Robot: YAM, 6 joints.
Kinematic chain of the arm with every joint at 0, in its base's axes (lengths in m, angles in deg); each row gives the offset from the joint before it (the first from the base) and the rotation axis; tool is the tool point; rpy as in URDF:
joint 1: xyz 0 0 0.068 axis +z
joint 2: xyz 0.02 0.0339 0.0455 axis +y
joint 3: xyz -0.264 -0.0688 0 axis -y
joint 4: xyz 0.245 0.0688 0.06 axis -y
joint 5: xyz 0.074 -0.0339 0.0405 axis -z
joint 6: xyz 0.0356 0 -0.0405 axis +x
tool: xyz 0 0 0 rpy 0 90 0
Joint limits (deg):
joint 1: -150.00..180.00
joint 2: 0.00..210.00
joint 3: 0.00..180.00
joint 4: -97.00..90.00
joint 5: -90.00..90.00
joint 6: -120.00..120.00
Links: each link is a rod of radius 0.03 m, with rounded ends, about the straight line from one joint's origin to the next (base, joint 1, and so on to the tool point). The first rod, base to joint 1, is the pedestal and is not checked.
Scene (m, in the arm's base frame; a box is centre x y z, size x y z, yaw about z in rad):
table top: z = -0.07
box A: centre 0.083 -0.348 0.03 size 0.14 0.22 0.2 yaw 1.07
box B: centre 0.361 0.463 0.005 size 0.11 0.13 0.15 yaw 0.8
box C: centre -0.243 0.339 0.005 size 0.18 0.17 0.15 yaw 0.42
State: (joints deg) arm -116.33 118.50 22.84 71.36 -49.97 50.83
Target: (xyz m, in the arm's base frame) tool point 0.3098 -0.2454 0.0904
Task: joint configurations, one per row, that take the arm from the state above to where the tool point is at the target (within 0.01 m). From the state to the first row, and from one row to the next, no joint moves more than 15 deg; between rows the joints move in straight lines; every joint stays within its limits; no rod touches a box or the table.
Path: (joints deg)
1: -118.75 106.16 26.90 72.44 -44.74 45.82
2: -121.17 93.83 30.97 73.53 -39.51 40.82
3: -123.58 81.49 35.03 74.61 -34.28 35.81
4: -126.00 69.15 39.09 75.69 -29.05 30.80
5: -128.42 56.81 43.15 76.77 -23.82 25.80
6: -115.46 64.56 39.52 77.21 -25.36 31.19
7: -102.50 72.31 35.88 77.65 -26.90 36.59
8: -89.54 80.06 32.25 78.08 -28.44 41.98
9: -76.59 87.81 28.61 78.52 -29.97 47.37
10: -63.63 95.56 24.97 78.95 -31.51 52.77
11: -50.67 103.30 21.34 79.39 -33.05 58.16
12: -47.90 111.30 31.37 76.18 -38.78 55.72
13: -45.13 119.29 41.41 72.97 -44.50 53.27
14: -42.35 127.29 51.45 69.76 -50.23 50.83

